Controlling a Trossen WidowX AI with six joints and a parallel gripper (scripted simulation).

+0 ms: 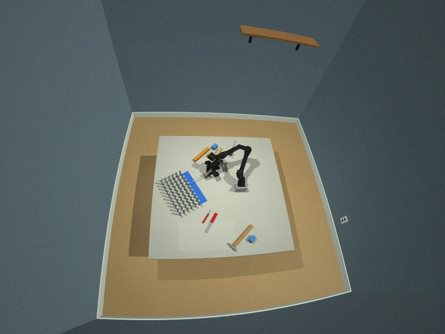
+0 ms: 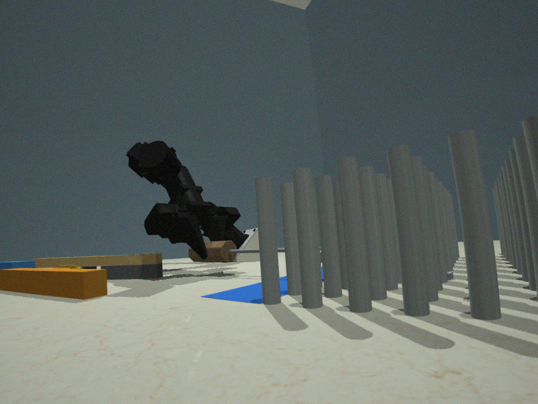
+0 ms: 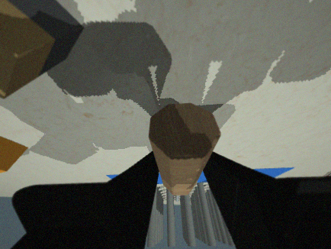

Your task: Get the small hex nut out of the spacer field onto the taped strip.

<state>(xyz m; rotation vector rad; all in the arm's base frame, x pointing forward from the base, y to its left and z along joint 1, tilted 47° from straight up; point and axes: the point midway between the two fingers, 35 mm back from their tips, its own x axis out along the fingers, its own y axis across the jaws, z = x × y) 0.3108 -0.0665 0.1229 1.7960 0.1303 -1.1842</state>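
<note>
Now: gripper tip 13 cm to the right of the blue taped strip, 13 cm short of it and 3 cm above it. From my gripper tip the other things lie so: red-handled rod (40 cm to the left, 2 cm below, 1 cm behind); then hook tool (8 cm ahead, 5 cm to the left); then orange block (24 cm to the right, 6 cm ahead, 2 cm below).
</note>
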